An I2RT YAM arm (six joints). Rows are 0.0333 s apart.
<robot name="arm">
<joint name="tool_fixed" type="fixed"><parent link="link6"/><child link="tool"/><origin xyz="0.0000 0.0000 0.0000" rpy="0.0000 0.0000 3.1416"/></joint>
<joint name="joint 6" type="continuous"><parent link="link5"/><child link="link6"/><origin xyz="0.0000 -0.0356 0.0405" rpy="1.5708 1.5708 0.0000"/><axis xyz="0 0 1"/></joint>
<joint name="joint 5" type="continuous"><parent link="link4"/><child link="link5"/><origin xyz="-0.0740 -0.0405 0.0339" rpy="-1.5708 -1.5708 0.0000"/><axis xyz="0 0 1"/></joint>
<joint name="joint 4" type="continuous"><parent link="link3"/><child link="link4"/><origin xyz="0.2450 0.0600 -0.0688" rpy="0.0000 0.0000 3.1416"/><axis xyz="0 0 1"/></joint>
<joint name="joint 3" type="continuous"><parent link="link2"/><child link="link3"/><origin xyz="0.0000 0.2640 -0.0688" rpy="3.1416 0.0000 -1.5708"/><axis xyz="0 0 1"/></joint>
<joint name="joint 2" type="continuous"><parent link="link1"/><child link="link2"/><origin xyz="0.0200 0.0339 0.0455" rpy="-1.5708 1.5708 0.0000"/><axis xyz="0 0 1"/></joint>
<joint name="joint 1" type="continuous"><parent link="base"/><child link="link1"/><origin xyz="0.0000 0.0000 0.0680" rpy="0.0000 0.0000 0.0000"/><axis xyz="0 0 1"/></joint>
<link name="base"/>
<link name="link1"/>
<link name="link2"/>
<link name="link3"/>
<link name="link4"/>
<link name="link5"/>
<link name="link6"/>
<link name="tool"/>
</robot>
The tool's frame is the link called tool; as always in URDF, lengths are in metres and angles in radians. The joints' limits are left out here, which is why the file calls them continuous.
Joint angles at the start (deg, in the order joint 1, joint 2, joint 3, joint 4, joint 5, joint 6):
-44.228, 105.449, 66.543, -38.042, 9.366, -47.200
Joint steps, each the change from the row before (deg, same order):
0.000, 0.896, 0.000, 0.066, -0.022, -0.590
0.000, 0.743, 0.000, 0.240, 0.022, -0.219
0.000, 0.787, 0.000, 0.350, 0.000, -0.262
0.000, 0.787, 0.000, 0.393, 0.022, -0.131
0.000, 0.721, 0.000, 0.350, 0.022, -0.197
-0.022, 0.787, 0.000, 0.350, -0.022, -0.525
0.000, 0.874, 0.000, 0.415, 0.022, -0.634
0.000, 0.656, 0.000, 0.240, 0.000, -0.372
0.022, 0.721, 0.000, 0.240, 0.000, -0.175
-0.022, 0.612, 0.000, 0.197, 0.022, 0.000
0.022, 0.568, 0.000, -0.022, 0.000, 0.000
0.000, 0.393, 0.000, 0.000, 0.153, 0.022
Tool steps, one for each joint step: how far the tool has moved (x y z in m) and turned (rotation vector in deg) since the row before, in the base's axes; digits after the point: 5 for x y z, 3 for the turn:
0.00053, -0.00050, -0.00504, 0.570, 0.737, 0.573
0.00063, -0.00063, -0.00411, 0.328, 0.432, 0.207
0.00076, -0.00074, -0.00434, 0.298, 0.380, 0.253
0.00077, -0.00076, -0.00434, 0.256, 0.330, 0.123
0.00065, -0.00065, -0.00400, 0.240, 0.329, 0.187
0.00055, -0.00070, -0.00439, 0.314, 0.424, 0.492
0.00068, -0.00068, -0.00489, 0.300, 0.493, 0.613
0.00039, -0.00038, -0.00370, 0.290, 0.383, 0.362
0.00046, -0.00026, -0.00409, 0.336, 0.384, 0.193
0.00016, -0.00037, -0.00348, 0.274, 0.313, -0.025
0.00004, 0.00015, -0.00329, 0.412, 0.423, 0.022
-0.00010, -0.00004, -0.00226, 0.165, 0.383, -0.042

